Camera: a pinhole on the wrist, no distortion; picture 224 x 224 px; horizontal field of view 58.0 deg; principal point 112.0 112.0 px. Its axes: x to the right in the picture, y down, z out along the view. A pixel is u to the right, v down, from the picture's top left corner.
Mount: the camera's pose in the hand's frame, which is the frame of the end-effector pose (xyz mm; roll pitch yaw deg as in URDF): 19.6 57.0 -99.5 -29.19 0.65 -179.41
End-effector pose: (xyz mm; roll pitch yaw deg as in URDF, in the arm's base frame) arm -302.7 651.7 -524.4 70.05 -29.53 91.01
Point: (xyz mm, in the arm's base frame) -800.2 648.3 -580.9
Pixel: behind the camera
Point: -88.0 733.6 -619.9
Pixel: 111.0 162.3
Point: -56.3 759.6 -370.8
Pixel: 24.6 43.0
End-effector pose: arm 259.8 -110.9 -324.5 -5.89 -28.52 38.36
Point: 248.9 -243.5 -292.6
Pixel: 189.5 168.3
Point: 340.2 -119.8 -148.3
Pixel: 19.4 115.8
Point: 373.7 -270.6 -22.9
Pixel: 58.3 147.0
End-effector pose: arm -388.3 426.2 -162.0 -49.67 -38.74 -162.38
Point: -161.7 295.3 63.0
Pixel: 117.8 76.0
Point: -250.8 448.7 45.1
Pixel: 110.2 151.4
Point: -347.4 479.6 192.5
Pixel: 30.0 188.5
